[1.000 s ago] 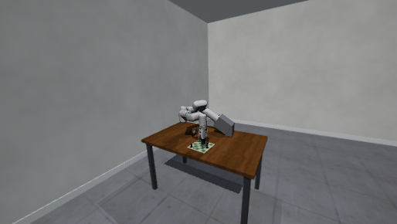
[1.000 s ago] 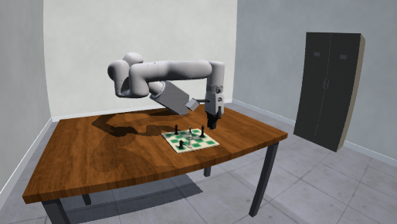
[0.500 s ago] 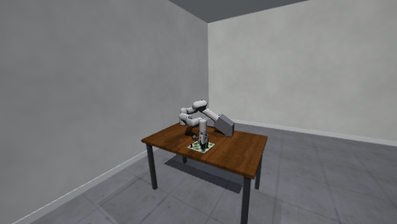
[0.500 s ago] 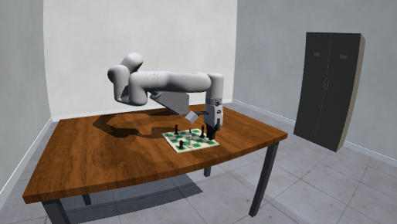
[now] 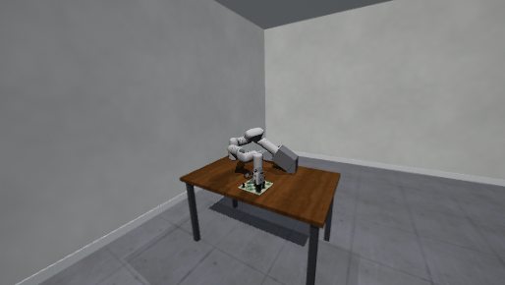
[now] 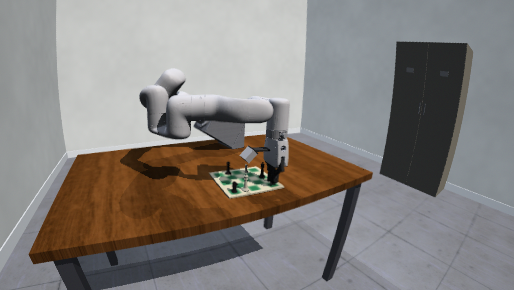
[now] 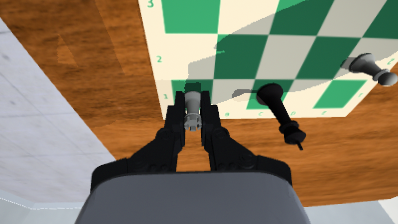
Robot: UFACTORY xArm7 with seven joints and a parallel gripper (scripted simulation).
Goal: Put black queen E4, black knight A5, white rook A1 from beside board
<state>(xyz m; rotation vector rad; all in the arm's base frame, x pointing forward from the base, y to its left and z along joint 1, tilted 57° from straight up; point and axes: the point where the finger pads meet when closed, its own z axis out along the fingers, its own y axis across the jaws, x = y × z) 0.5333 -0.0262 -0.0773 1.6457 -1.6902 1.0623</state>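
Right now the white rook is 10 mm below my hand. Round my hand: cream board (80 mm behind, 70 mm to the right, 30 mm below); black knight (150 mm to the right, 20 mm below, 20 mm behind); black queen (80 mm behind, 10 mm to the left).
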